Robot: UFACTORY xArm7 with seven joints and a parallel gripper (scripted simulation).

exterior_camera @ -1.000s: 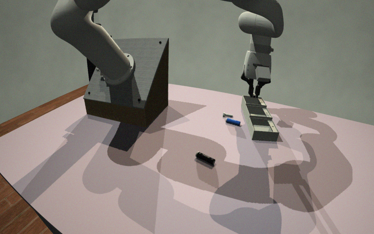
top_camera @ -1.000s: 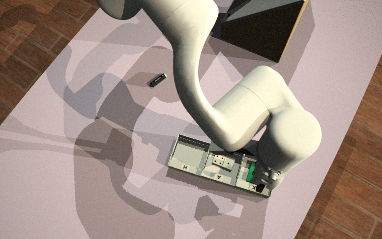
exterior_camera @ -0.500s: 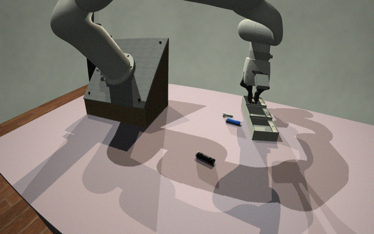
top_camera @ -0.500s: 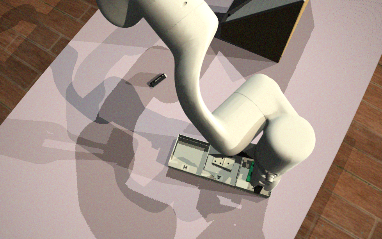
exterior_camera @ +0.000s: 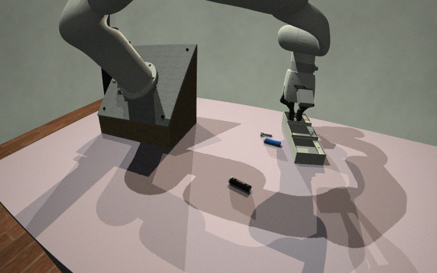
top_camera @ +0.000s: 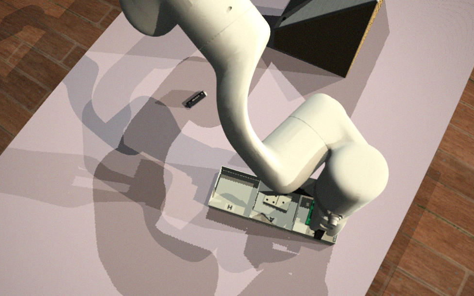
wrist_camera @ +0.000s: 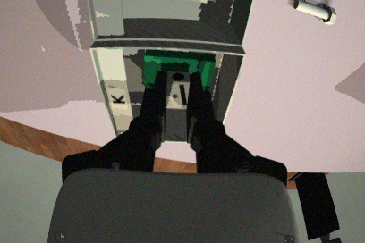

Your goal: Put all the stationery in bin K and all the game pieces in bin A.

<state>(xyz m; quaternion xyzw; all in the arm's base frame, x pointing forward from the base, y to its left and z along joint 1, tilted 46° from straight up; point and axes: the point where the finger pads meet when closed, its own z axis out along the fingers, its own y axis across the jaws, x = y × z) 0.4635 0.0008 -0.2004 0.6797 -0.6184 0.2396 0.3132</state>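
The green block lies 4 cm below my hand. Also, from my hand: three-part bin row 8 cm to the right, 2 cm below, 2 cm ahead; domino 9 cm to the right, 4 cm below, 1 cm ahead; white pencil sharpener 1 cm below.
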